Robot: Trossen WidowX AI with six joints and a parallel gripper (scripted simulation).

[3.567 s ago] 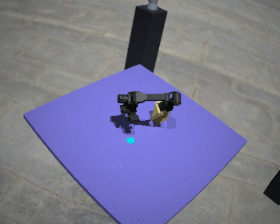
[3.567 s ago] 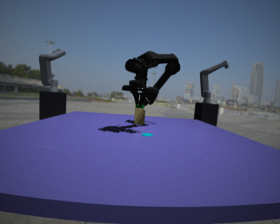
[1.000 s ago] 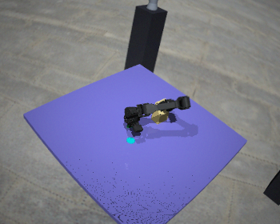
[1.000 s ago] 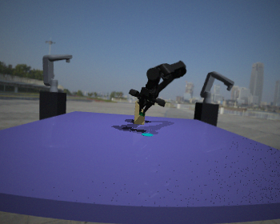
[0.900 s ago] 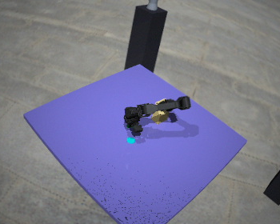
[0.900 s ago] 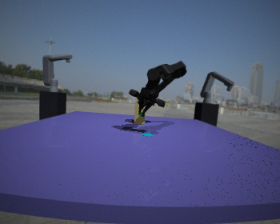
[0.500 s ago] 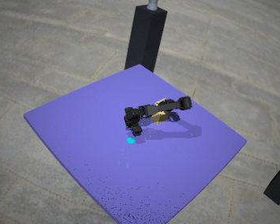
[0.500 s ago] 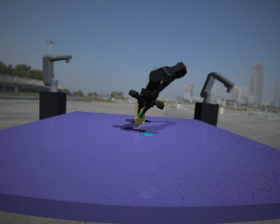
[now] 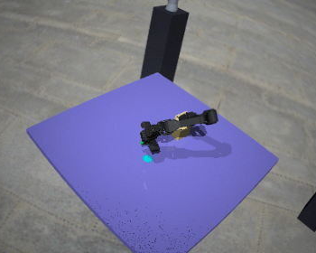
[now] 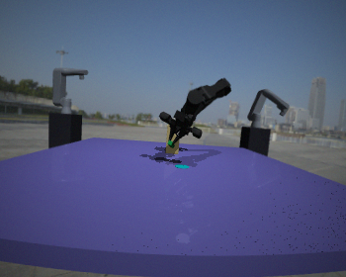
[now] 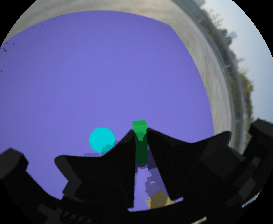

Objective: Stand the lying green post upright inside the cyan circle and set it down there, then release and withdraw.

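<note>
My gripper tip is now 10 cm above the cyan circle, 6 cm to the right of it and 1 cm past it. From my gripper tip the other things lie so: green post 2 cm behind, 1 cm below.
</note>
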